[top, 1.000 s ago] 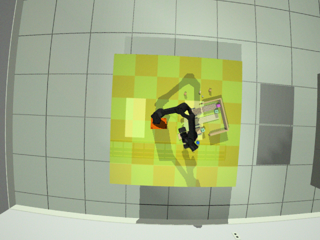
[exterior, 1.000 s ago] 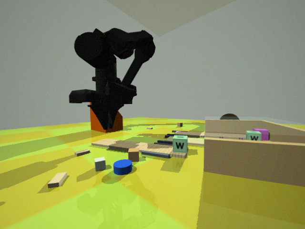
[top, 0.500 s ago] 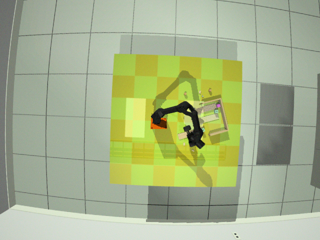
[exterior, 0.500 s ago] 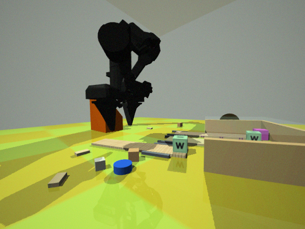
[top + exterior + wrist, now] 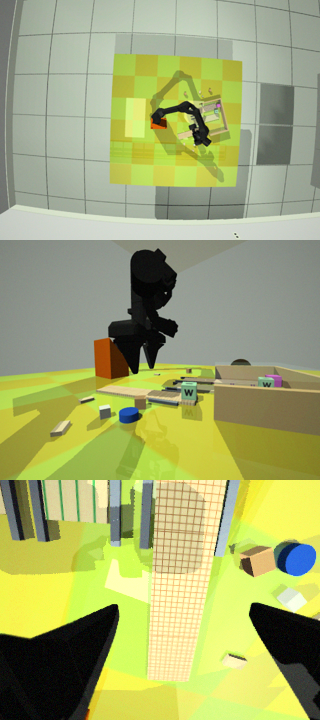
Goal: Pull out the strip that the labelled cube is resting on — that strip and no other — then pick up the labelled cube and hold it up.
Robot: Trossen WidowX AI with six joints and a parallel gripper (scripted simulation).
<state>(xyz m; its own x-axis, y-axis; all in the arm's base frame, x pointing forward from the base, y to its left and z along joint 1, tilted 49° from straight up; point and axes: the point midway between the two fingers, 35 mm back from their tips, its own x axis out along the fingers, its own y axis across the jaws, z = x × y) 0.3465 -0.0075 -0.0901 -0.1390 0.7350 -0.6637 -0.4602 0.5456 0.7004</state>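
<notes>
The blue disc is 90 mm to the right of my gripper tip, 70 mm ahead of it and 50 mm below it. From my gripper tip the other things lie so: flat tan piece (170 mm to the right, 60 mm below, 40 mm ahead).
</notes>
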